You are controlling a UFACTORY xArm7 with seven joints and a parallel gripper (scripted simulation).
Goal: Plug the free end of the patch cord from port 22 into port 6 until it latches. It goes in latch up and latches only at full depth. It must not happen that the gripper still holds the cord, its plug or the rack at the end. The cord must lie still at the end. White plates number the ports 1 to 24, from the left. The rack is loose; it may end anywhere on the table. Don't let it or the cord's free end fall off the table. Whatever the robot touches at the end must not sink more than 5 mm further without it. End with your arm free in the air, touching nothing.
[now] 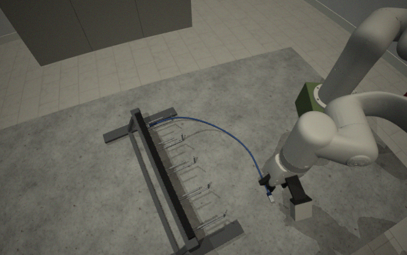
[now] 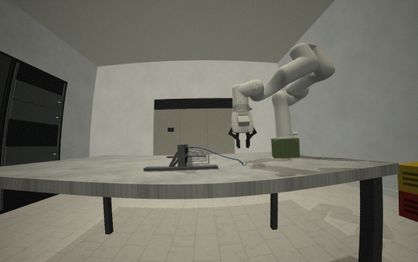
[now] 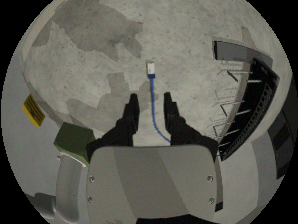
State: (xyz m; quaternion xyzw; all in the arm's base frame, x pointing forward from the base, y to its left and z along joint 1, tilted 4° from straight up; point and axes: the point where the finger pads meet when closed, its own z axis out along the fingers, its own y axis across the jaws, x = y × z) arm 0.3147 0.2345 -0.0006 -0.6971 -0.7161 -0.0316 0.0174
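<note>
My hand is 90 mm above the plug and 20 mm to the right of it.
</note>
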